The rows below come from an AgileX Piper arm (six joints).
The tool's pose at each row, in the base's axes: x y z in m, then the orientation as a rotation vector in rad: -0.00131 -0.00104 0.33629 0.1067 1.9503 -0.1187; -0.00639 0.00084 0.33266 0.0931 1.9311 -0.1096; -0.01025 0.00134 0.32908 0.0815 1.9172 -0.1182; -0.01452 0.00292 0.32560 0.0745 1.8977 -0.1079; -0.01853 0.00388 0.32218 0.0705 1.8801 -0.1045; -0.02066 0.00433 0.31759 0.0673 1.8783 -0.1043; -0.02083 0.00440 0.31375 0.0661 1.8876 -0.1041; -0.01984 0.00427 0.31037 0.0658 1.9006 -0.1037; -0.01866 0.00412 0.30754 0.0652 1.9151 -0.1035; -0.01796 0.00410 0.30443 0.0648 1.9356 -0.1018
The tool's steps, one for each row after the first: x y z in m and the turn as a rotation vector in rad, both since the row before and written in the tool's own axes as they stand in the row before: 0.00530 0.00132 -0.00357 -0.0126 -0.0200 -0.0039; 0.00472 0.00015 -0.00238 0.0006 -0.0146 -0.0114; 0.00473 0.00123 -0.00299 -0.0102 -0.0199 0.0014; 0.00453 0.00066 -0.00278 -0.0040 -0.0178 -0.0001; 0.00502 0.00040 -0.00067 -0.0017 -0.0020 -0.0020; 0.00371 0.00020 0.00099 -0.0009 0.0092 -0.0012; 0.00290 0.00010 0.00200 -0.0007 0.0130 -0.0007; 0.00229 0.00008 0.00204 -0.0007 0.0144 -0.0011; 0.00269 0.00017 0.00171 -0.0018 0.0204 -0.0005
